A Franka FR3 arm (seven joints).
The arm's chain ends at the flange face. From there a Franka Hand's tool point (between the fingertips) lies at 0.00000 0.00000 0.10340 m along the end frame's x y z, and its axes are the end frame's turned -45 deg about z.
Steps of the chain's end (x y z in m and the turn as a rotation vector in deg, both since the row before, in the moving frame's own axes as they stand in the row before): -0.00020, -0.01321, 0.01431, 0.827, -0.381, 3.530; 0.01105, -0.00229, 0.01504, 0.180, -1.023, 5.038
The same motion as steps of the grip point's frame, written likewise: 0.00982, -0.01101, 0.01430, 0.854, 0.315, 3.530; 0.00843, 0.00461, 0.01502, 0.851, -0.596, 5.038
